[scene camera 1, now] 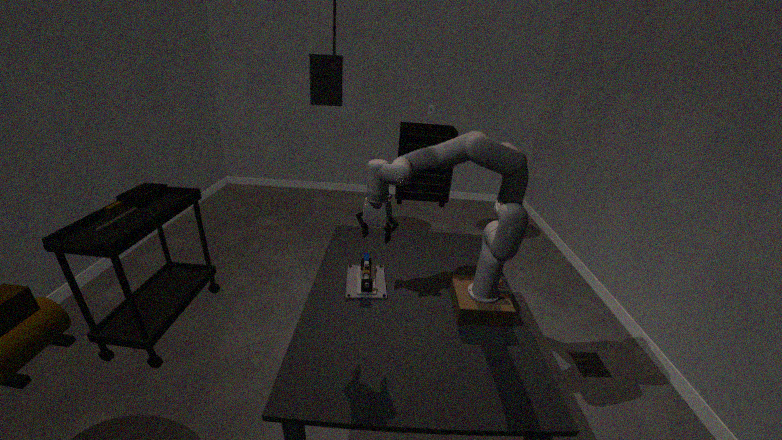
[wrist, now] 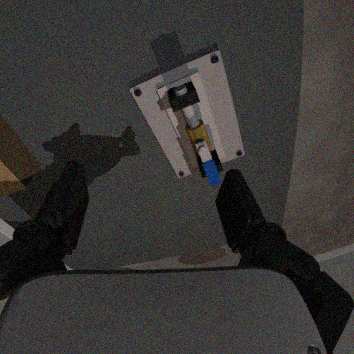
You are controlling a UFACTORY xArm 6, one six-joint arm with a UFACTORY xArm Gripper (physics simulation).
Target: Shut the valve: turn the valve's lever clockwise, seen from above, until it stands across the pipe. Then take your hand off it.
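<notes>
The valve (scene camera 1: 366, 270) (wrist: 199, 134) has a brass-coloured body on a pipe (wrist: 191, 116) between black supports, mounted on a pale plate (scene camera 1: 352, 288) (wrist: 227, 110) with a fastener at each corner. Its lever, with a blue end (scene camera 1: 366, 256) (wrist: 212, 173), lies along the pipe and points to the far side of the plate in the scene view. My gripper (scene camera 1: 376, 239) (wrist: 155, 182) is open and empty. It hangs above the table, higher than the valve and beyond the blue end, touching neither. In the wrist view the blue end is near the right fingertip.
The plate lies near the left edge of the dark table (scene camera 1: 382, 350). The arm stands on a wooden block (scene camera 1: 465, 299) at the right. A dark cart (scene camera 1: 123, 249) and a yellow object (scene camera 1: 32, 328) stand left of the table. A dark cabinet (scene camera 1: 423, 186) stands behind; a dark box (scene camera 1: 326, 79) hangs above.
</notes>
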